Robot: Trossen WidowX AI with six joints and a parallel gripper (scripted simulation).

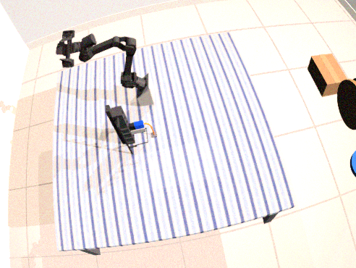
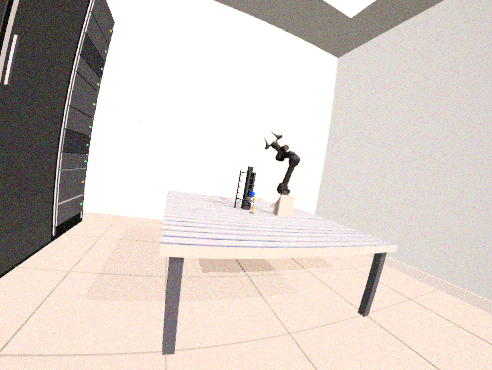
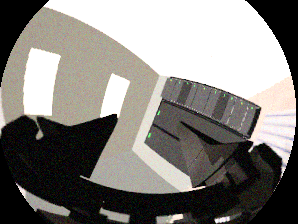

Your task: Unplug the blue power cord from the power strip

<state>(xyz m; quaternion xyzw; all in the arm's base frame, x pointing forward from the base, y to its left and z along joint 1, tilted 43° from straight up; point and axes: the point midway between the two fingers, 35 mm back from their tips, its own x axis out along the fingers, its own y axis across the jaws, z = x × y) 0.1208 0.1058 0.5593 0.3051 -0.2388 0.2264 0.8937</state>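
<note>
Right now my gripper tip is 16 cm short of the blue plug, 24 cm to the right of it and 50 cm above it.
</note>
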